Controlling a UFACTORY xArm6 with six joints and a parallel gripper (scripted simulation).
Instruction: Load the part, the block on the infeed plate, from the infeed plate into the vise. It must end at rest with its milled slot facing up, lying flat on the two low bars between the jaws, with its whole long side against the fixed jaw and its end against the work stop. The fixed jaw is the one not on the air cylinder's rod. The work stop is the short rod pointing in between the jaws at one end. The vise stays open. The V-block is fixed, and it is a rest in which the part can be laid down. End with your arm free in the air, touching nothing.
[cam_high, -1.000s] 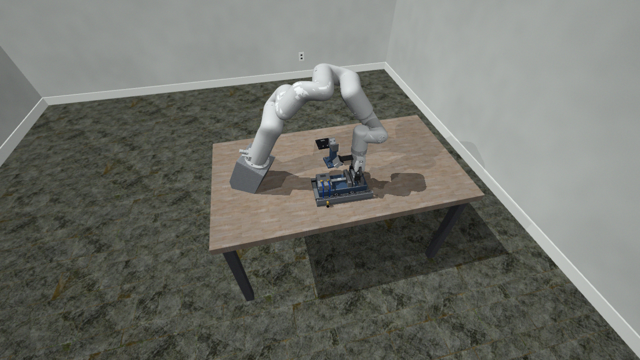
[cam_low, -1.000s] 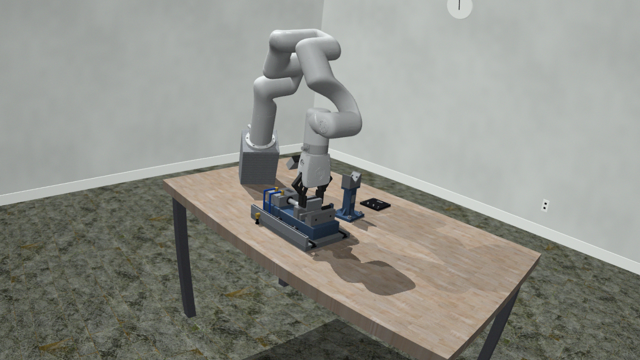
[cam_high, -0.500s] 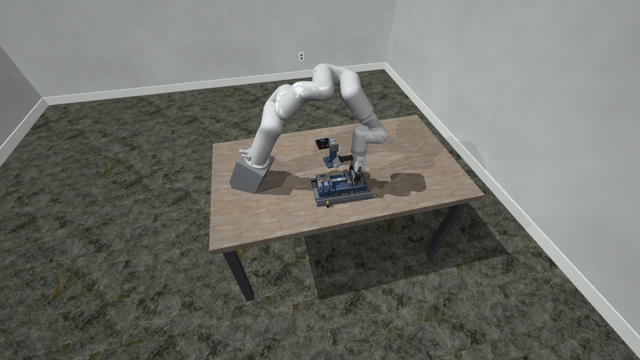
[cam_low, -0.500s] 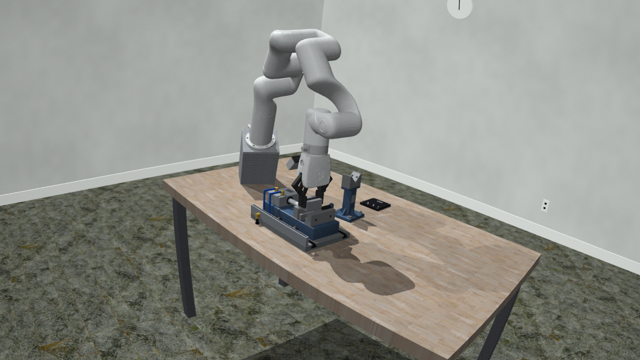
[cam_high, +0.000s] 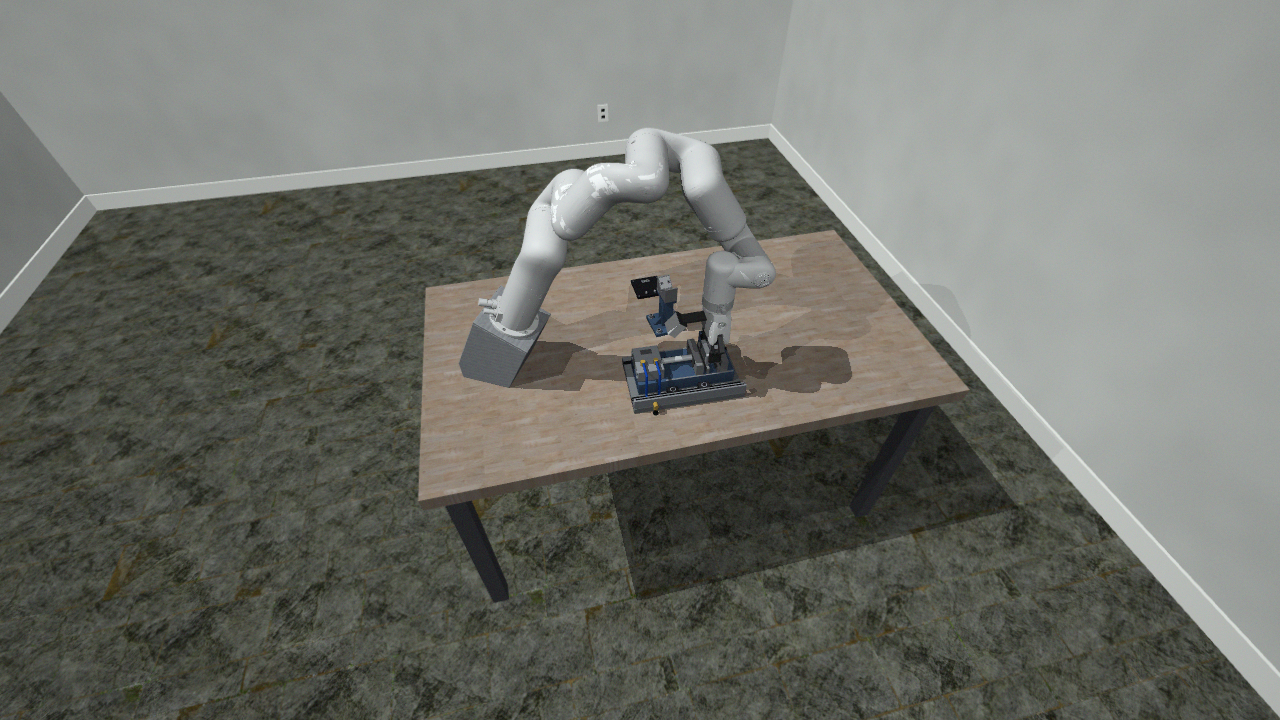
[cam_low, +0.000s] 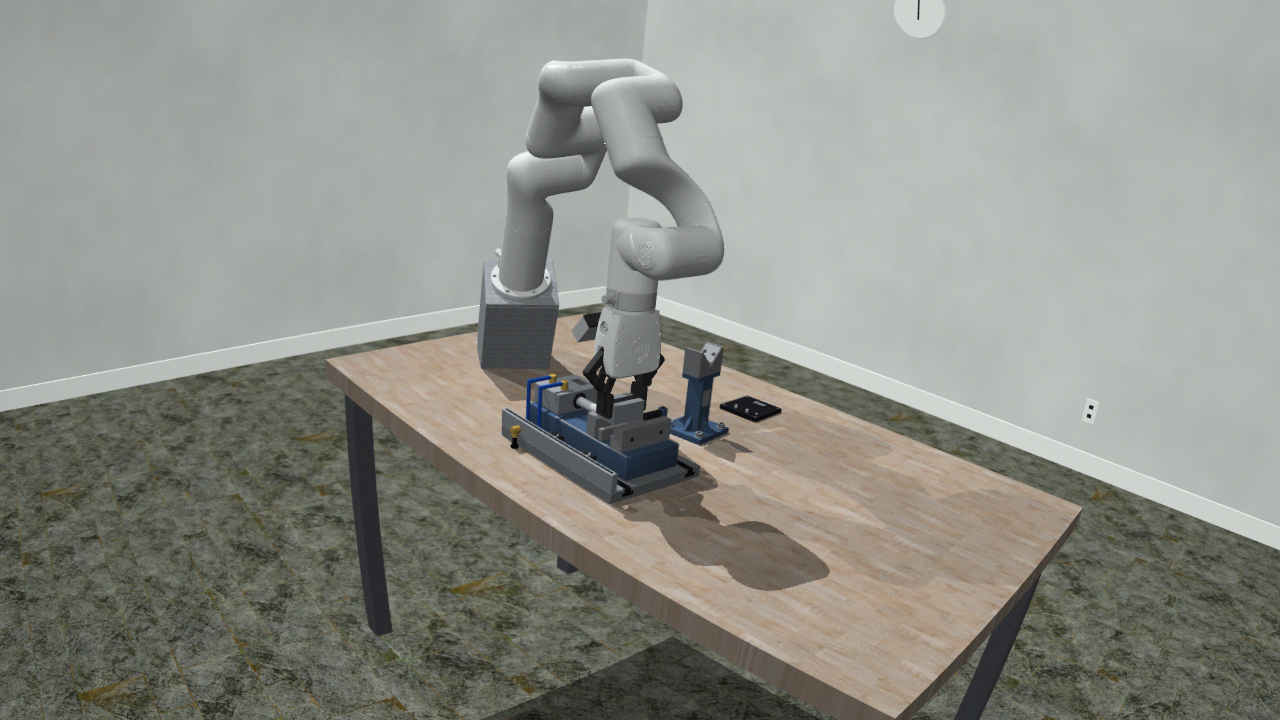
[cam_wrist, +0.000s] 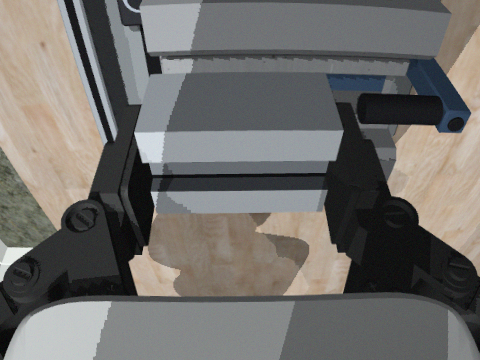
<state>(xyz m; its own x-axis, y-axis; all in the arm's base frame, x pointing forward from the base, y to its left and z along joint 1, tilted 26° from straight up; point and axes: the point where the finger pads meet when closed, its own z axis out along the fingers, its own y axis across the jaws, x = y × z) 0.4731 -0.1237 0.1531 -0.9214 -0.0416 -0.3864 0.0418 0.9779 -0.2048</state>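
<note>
The fixed jaw is 30 mm ahead of my hand, 20 mm to the left of it and 50 mm below it. Also, from my hand: dark work stop rod: 70 mm to the left, 30 mm below; then grey block: right at my hand; then moving jaw: 30 mm behind, 20 mm to the left, 50 mm below.
</note>
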